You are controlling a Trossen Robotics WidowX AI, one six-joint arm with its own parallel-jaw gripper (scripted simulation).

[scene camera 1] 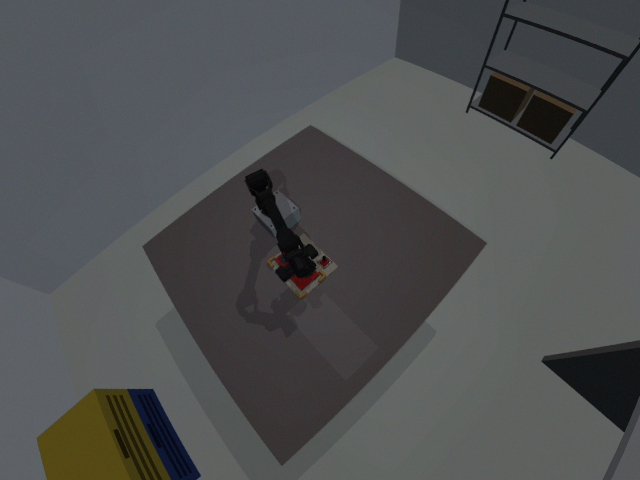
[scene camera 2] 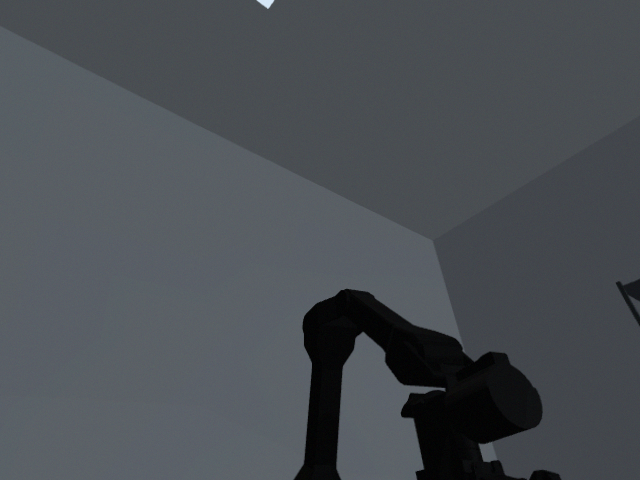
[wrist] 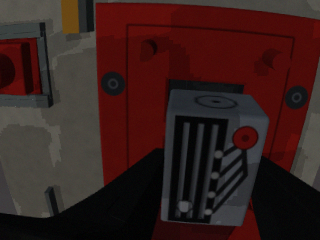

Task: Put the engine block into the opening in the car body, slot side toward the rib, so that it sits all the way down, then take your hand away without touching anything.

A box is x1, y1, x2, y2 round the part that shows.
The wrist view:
my gripper: [0, 148, 319, 239]
grey engine block: [161, 89, 268, 226], held by my gripper
red car body: [95, 3, 319, 239]
